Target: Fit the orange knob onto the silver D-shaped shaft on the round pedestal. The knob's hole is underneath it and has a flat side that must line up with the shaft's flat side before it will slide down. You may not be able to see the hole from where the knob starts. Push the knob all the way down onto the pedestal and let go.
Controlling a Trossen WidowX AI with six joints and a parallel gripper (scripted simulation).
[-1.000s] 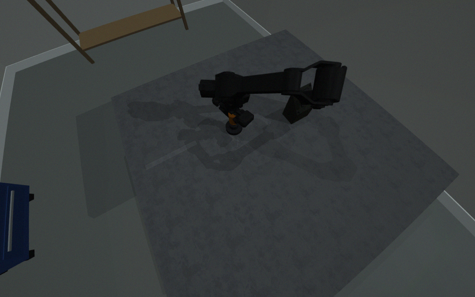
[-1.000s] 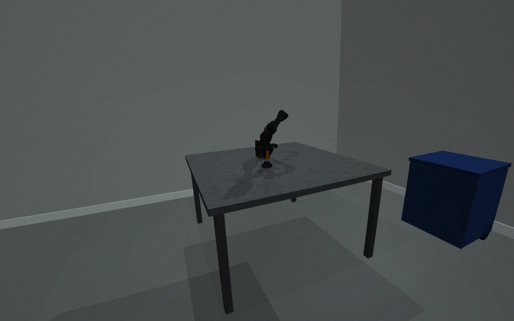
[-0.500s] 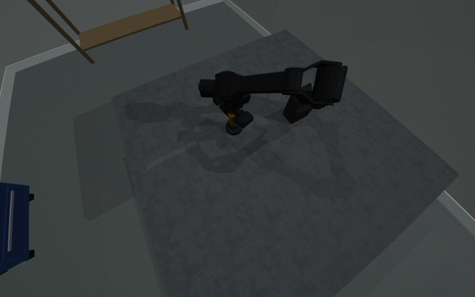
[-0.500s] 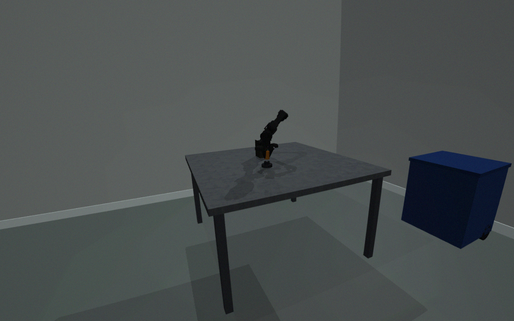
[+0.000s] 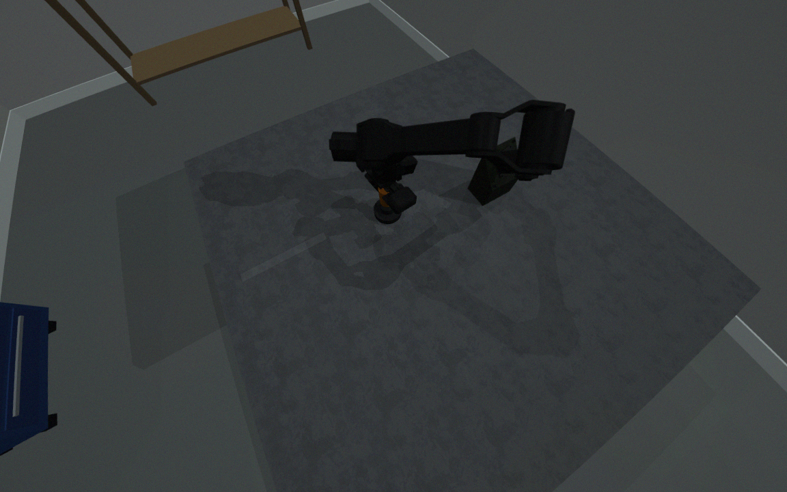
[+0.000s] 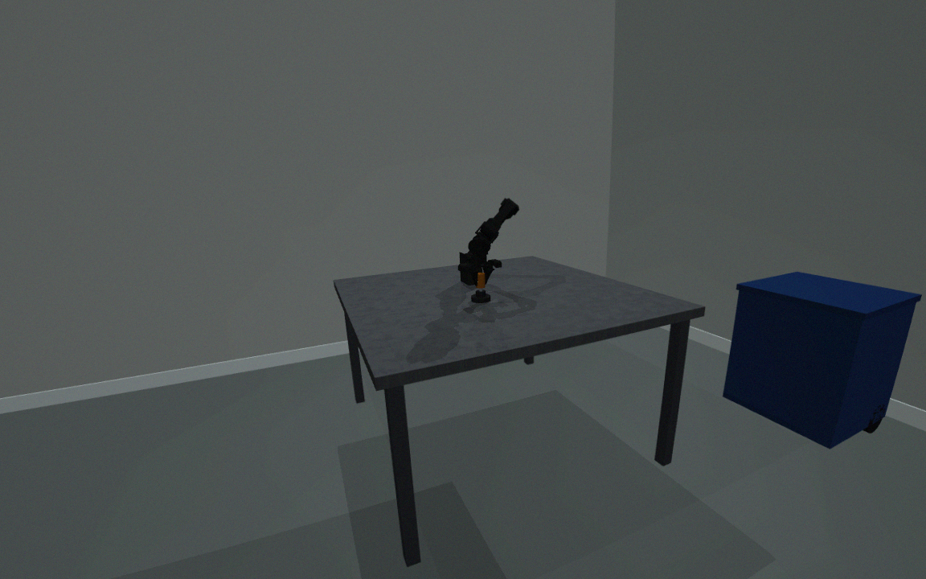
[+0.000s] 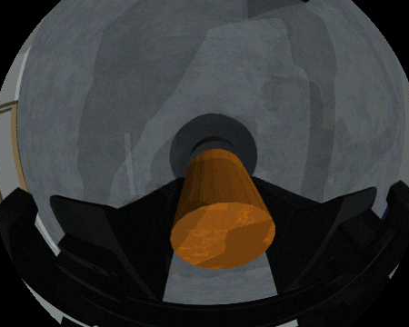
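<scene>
Now: gripper tip 40 mm above the pedestal. Round my gripper tip: orange knob 30 mm above.
</scene>
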